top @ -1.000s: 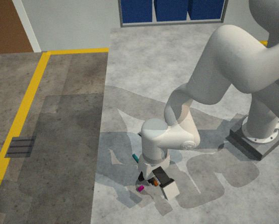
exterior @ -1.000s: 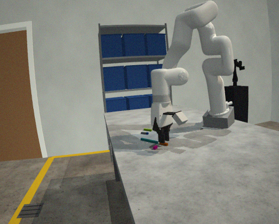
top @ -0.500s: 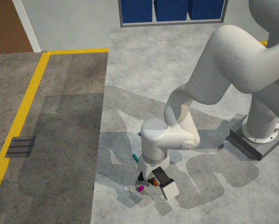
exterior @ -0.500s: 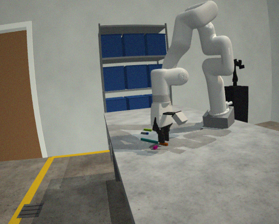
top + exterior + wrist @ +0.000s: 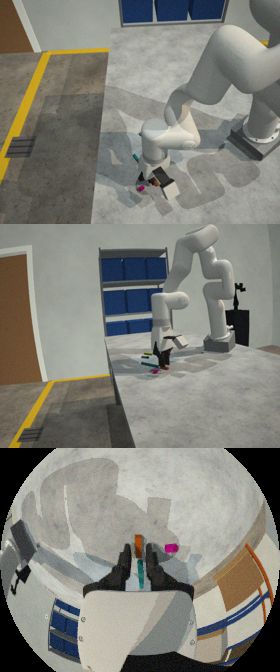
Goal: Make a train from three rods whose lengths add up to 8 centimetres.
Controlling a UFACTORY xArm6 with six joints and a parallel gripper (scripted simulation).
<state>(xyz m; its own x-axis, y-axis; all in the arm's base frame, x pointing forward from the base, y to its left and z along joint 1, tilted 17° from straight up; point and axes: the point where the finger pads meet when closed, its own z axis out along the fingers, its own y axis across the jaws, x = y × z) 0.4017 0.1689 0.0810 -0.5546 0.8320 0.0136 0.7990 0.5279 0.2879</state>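
Now: hand 3 cm above the orange rod. Round my hand: turquoise rod (7 cm to the right, 5 cm ahead, 3 cm below); magenta rod (5 cm ahead, 3 cm to the left, 3 cm below); grey rod (20 cm to the right, 5 cm ahead, 3 cm below).
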